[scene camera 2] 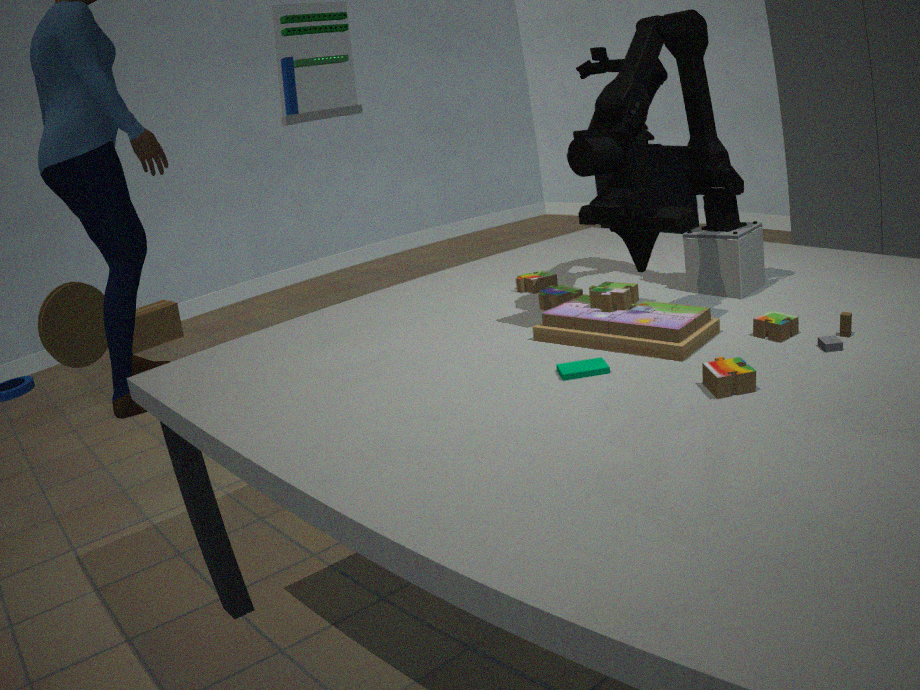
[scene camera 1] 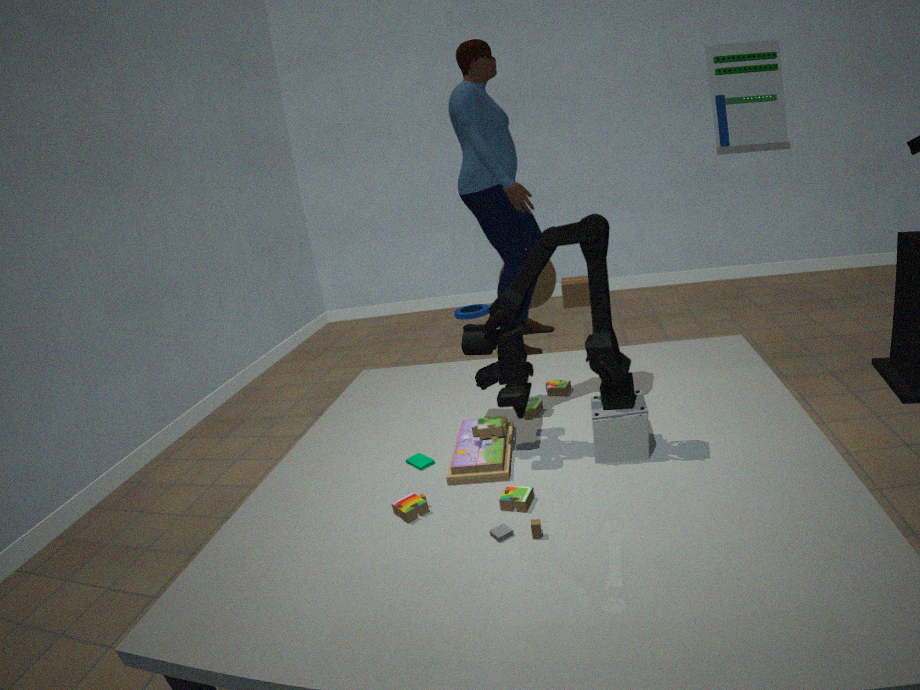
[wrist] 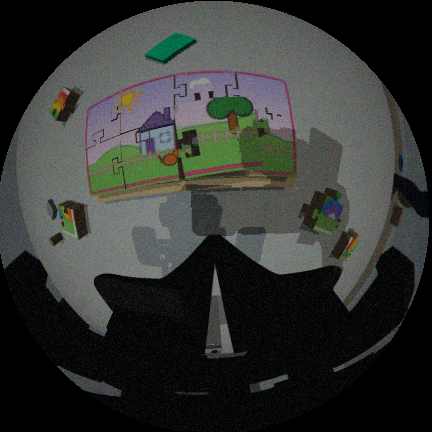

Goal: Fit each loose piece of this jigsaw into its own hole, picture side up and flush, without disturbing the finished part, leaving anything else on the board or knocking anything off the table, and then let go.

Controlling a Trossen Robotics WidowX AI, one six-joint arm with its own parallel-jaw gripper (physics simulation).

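The jigsaw board (scene camera 1: 477,479) (scene camera 2: 605,340) (wrist: 142,192) lies on the table, its house-and-sun part in the frame. A piece with a tree picture (scene camera 1: 490,427) (scene camera 2: 613,297) (wrist: 230,107) rests picture side up on the board, raised above the surrounding picture, not flush. A dark gap shows beside it in the wrist view. My gripper (scene camera 1: 519,412) (scene camera 2: 641,268) (wrist: 213,239) is shut and empty, above the table by the board's arm-side edge, apart from the tree piece. A rainbow piece (scene camera 1: 533,407) (scene camera 2: 559,295) (wrist: 328,212) lies off the board's end.
More picture pieces lie around the board: one beyond the rainbow piece (scene camera 1: 558,386) (scene camera 2: 535,281), two off the other end (scene camera 1: 516,498) (scene camera 2: 728,377). A green tile (scene camera 1: 419,461) (scene camera 2: 583,368) (wrist: 171,47), grey block (scene camera 1: 501,531) (scene camera 2: 830,343) and small brown block (scene camera 1: 535,528) (scene camera 2: 845,324) lie nearby.
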